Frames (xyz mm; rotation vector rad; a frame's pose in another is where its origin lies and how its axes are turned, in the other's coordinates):
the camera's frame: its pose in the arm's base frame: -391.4 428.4 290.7 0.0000 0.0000 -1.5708
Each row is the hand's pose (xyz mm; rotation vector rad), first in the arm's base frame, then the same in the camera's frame.
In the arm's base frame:
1: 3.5 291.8 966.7 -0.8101 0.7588 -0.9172
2: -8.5 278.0 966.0 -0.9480 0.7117 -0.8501
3: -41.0 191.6 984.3 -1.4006 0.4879 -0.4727
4: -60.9 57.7 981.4 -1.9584 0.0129 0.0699
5: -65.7 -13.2 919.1 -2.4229 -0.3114 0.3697
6: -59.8 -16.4 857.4 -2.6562 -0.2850 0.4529
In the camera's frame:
1: 136.6 394.9 676.0 -1.0783 -0.0353 0.4981
2: 150.4 382.9 675.3 -1.1492 -0.1636 0.5415
3: 236.8 350.4 693.6 -1.3659 -0.6602 0.8001
4: 370.7 330.5 690.7 -1.5133 -1.4935 1.0630
5: 441.6 325.7 628.4 -1.6553 -2.1435 0.9651
6: 444.8 331.6 566.7 -1.8564 -2.3027 0.8201

